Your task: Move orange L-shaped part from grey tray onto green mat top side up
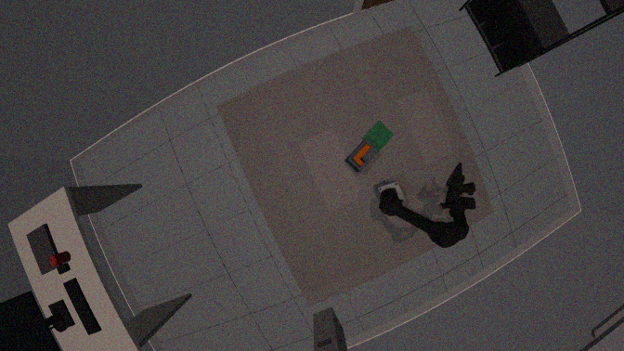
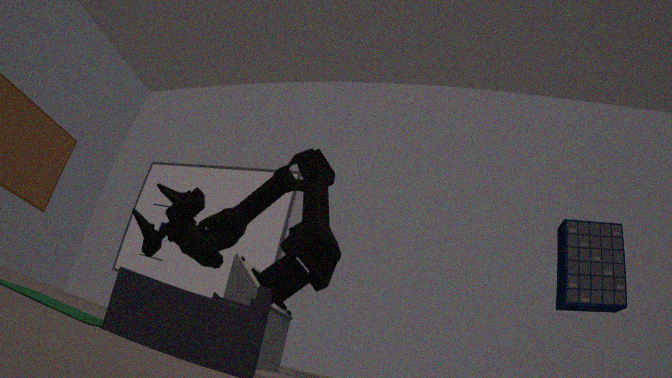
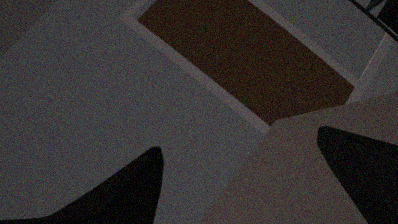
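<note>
The orange L-shaped part is 190 mm ahead of my gripper tip, 370 mm to the left of it and 210 mm below it. From my gripper tip the other things lie so: tray wall 250 mm ahead, 360 mm to the left, 200 mm below; then green mat 270 mm ahead, 220 mm to the left, 270 mm below.
</note>
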